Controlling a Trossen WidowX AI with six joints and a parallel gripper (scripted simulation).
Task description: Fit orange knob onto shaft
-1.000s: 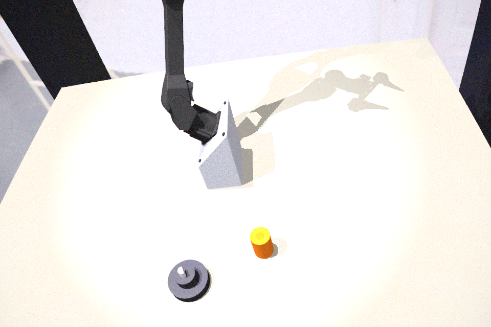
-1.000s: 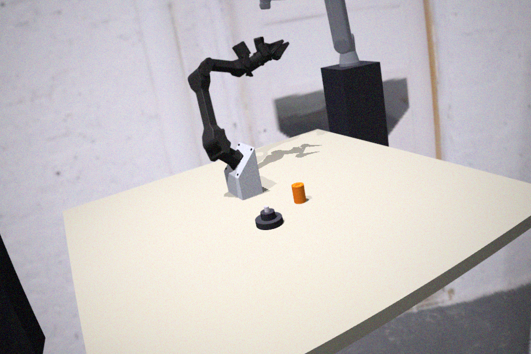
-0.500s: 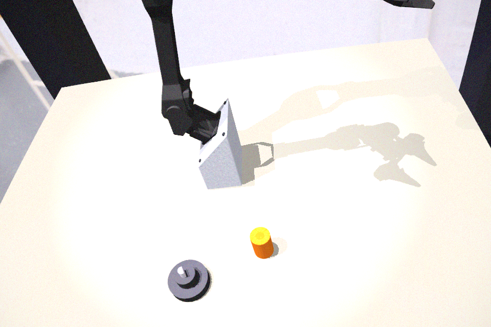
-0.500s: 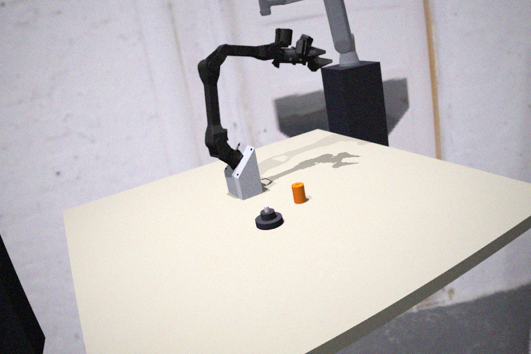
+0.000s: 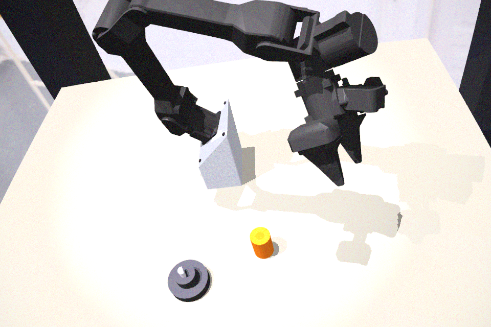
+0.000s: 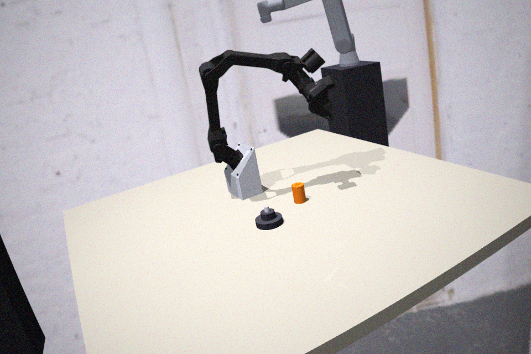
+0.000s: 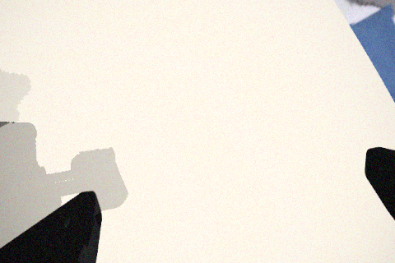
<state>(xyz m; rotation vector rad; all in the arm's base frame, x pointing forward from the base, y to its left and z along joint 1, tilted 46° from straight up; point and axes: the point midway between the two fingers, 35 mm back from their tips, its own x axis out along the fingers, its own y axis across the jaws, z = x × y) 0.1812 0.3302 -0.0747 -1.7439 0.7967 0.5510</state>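
The orange knob lies 210 mm below my gripper tip, 170 mm to the right of it and 10 mm ahead of it. Round my gripper tip: dark round pedestal (310 mm to the right, 220 mm below, 90 mm ahead).
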